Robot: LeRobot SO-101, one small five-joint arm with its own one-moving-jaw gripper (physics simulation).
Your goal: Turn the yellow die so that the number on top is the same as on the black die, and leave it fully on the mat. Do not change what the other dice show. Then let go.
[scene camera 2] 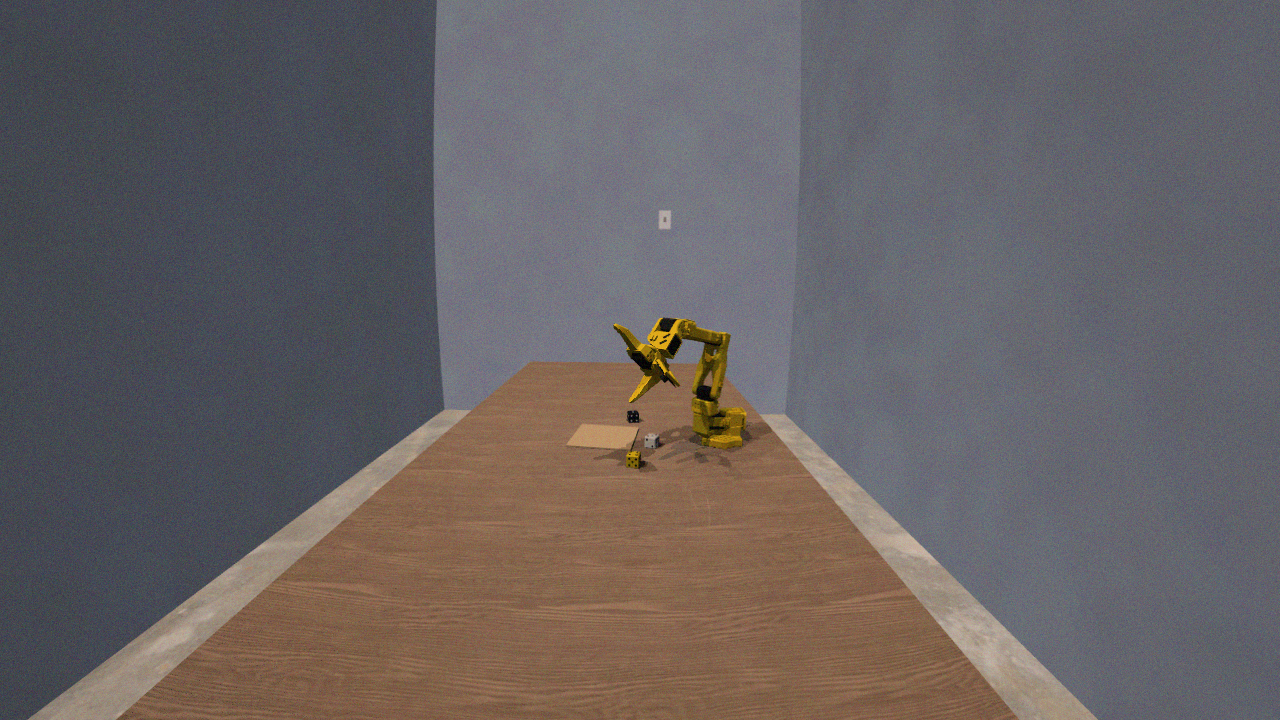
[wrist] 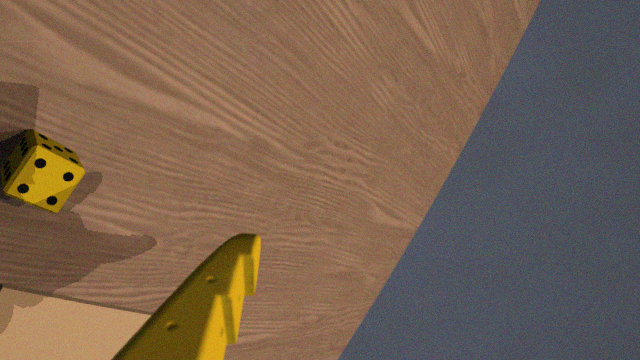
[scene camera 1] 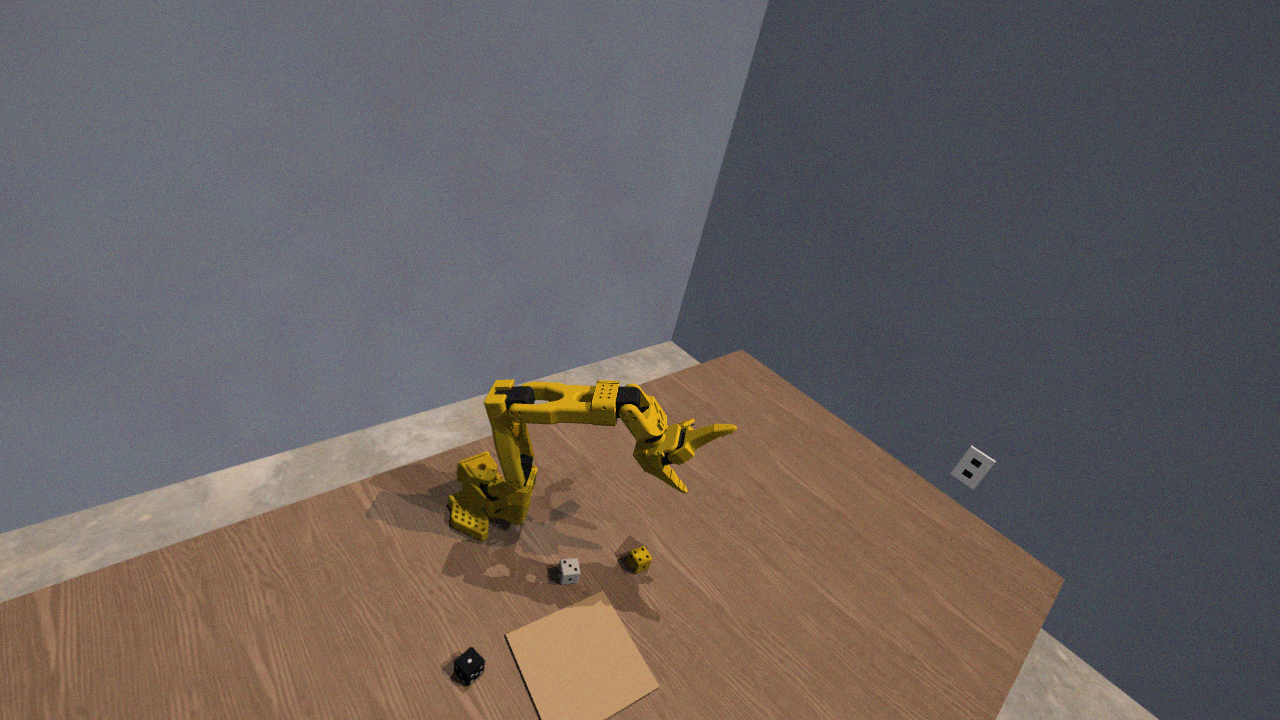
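Where they show: hand at its tool point: [scene camera 2: 630, 399] [wrist: 258, 257] [scene camera 1: 686, 489]; arm's base at its link origin: [scene camera 2: 711, 439] [scene camera 1: 493, 519].
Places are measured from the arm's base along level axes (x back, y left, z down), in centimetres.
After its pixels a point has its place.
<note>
The yellow die [scene camera 1: 639, 559] {x -18.0, y 13.1, z -2.5 cm} [scene camera 2: 633, 459] {x -17.6, y 15.1, z -1.8 cm} [wrist: 45, 175] {x -17.4, y 14.1, z -2.5 cm} rests on the table, off the mat, with four pips on top. The black die [scene camera 1: 469, 666] {x -18.3, y -12.8, z -2.5 cm} [scene camera 2: 632, 416] {x -17.9, y -11.2, z -1.7 cm} shows one pip on top and stands on the table beside the mat. The tan square mat [scene camera 1: 581, 662] {x -24.4, y -1.2, z -0.4 cm} [scene camera 2: 599, 437] {x -25.2, y 0.1, z -0.4 cm} [wrist: 75, 330] {x -23.0, y 4.2, z -0.4 cm} lies flat, with no die on it. My gripper [scene camera 1: 711, 459] [scene camera 2: 622, 363] is fully open and empty, high above the table and apart from the yellow die. In the wrist view one notched jaw [wrist: 215, 305] {x -16.6, y 17.6, z -15.6 cm} shows; the moving jaw is out of the picture.
A white die [scene camera 1: 569, 571] {x -14.3, y 3.5, z -2.5 cm} [scene camera 2: 651, 441] {x -13.8, y 5.4, z -1.7 cm} stands between the arm's base and the mat, near the yellow die, with three pips on top. The wooden table [scene camera 1: 805, 537] {x -28.9, y 41.8, z 0.0 cm} [scene camera 2: 581, 573] {x -23.9, y 46.4, z 0.0 cm} [wrist: 325, 100] {x -32.8, y 24.9, z 0.0 cm} bears the arm's base [scene camera 1: 487, 501] {x -0.6, y -1.6, z -5.7 cm} [scene camera 2: 718, 428] {x 1.2, y 1.3, z -3.2 cm}. Walls stand beyond the table's edges.
</note>
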